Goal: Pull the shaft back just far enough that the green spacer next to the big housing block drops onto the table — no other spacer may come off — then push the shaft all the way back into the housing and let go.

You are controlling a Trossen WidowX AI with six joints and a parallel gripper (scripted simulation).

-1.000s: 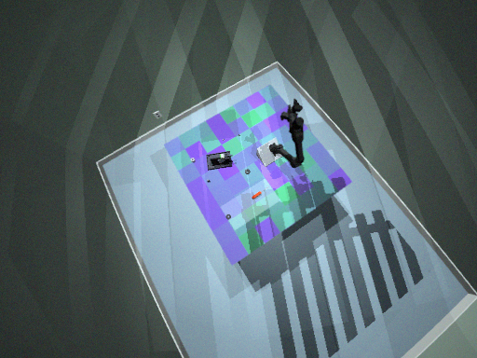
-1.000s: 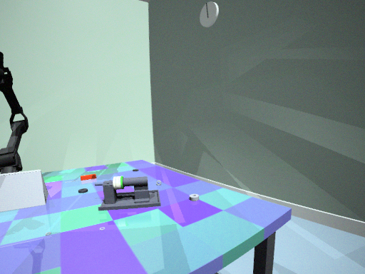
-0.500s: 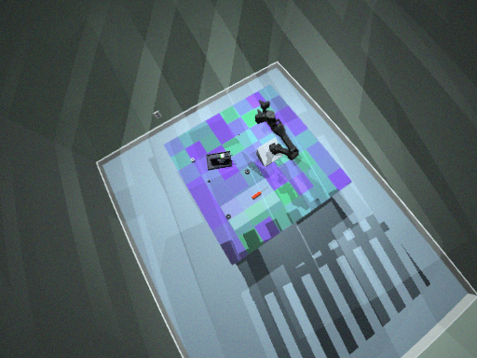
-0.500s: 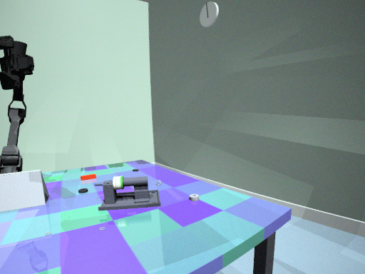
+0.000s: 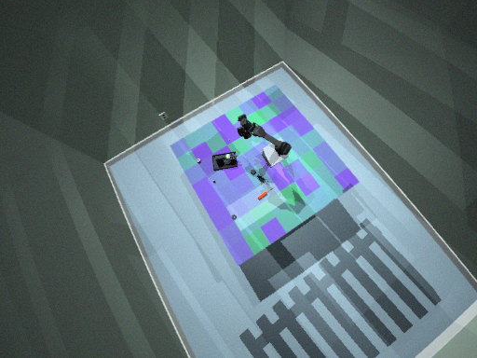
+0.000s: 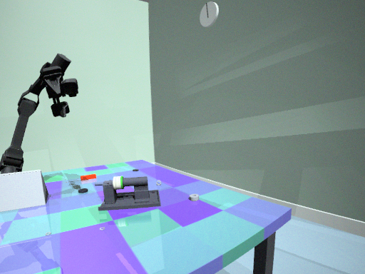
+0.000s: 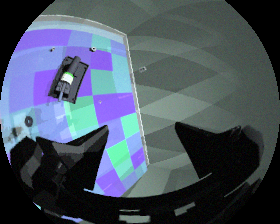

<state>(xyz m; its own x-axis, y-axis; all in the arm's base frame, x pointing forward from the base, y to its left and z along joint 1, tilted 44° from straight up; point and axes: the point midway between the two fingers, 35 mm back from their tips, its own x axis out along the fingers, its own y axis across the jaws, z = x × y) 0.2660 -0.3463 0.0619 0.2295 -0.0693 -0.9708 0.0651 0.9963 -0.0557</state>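
Right now my gripper tip is 170 mm short of the shaft, 80 mm to the right of it and 300 mm above it. Also, from my gripper tip: black ring (40 mm ahead, 290 mm to the left, 370 mm below); white spacer (180 mm ahead, 80 mm to the left, 300 mm below); green spacer (200 mm ahead, 70 mm to the left, 300 mm below).
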